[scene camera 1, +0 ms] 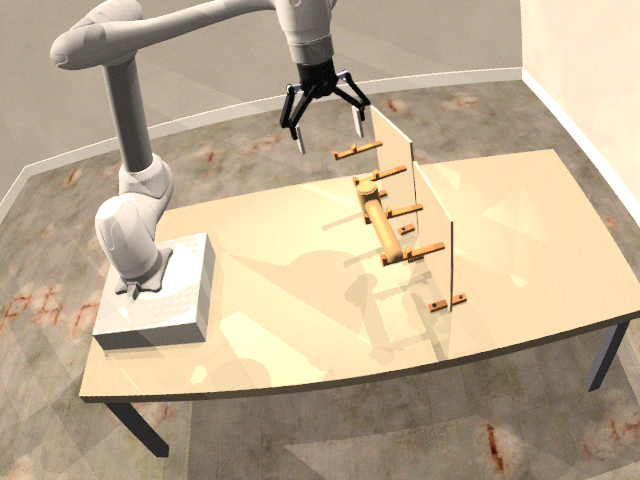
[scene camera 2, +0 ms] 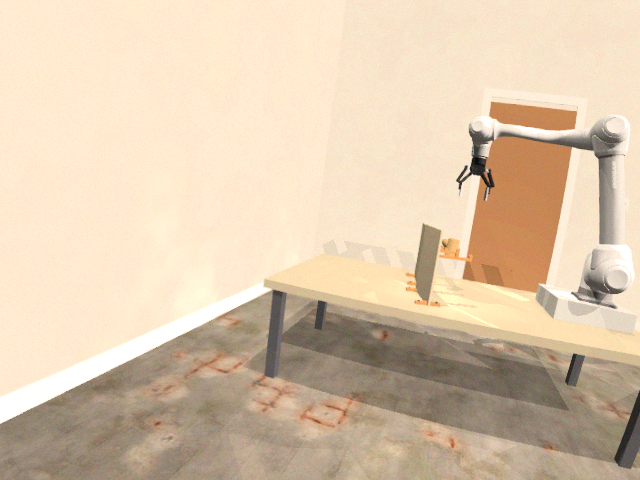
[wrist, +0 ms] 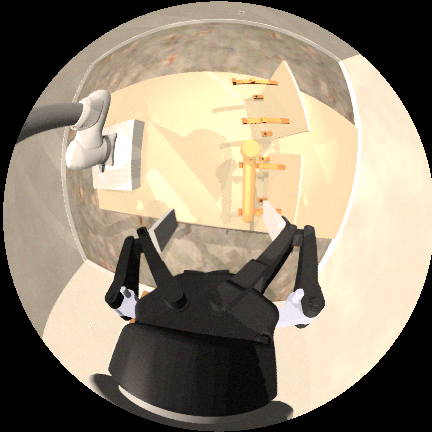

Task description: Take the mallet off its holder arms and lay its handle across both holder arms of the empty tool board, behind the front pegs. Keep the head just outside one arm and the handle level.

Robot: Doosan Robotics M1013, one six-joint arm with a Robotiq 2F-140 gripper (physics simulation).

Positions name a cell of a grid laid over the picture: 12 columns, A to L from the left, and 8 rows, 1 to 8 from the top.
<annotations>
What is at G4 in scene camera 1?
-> A wooden mallet.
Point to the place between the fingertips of my gripper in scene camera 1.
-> At G3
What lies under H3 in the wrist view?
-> A tool board.
</annotations>
